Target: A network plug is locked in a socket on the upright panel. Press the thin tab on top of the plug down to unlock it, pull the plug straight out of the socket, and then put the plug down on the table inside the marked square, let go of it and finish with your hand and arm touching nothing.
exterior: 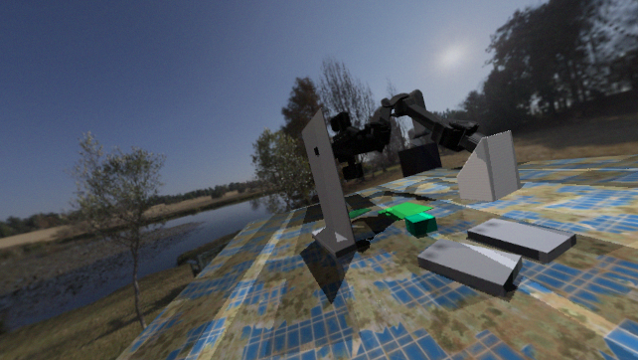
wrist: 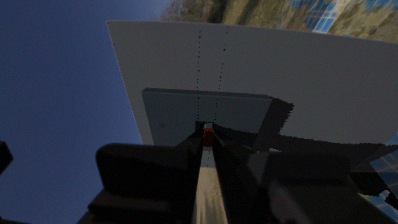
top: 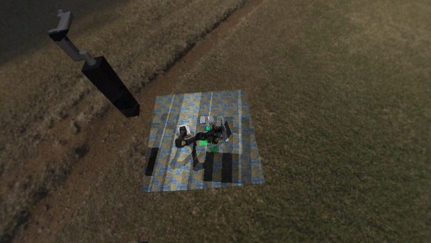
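Now: the marked green square 230 mm below my gripper tip, 210 mm behind it and 10 mm to the right of it. Round my gripper tip: grey upright panel: 90 mm below, 30 mm ahead; then network plug: right at my gripper tip.
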